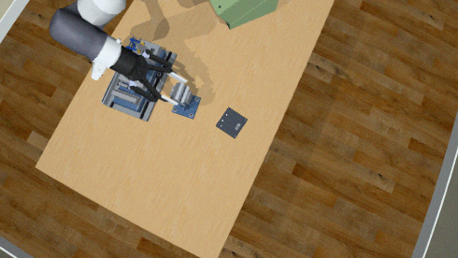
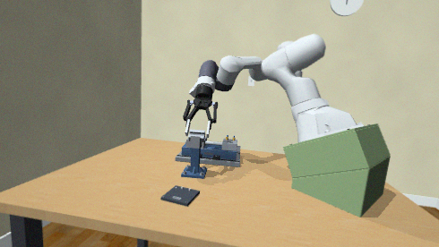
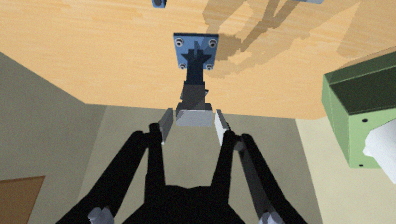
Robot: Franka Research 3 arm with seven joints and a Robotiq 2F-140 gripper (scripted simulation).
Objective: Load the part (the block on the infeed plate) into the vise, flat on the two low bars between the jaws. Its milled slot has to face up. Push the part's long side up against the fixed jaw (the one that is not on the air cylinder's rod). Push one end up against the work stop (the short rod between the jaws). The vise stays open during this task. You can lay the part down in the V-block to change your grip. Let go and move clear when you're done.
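Now: hand 20 mm to the right of the grey part and 20 mm above it. Also, from my hand: vise: 40 mm behind, 190 mm to the right, 140 mm below; dark work stop rod: 30 mm ahead, 140 mm to the right, 90 mm below; grey air cylinder: 130 mm behind, 180 mm to the right, 100 mm below.
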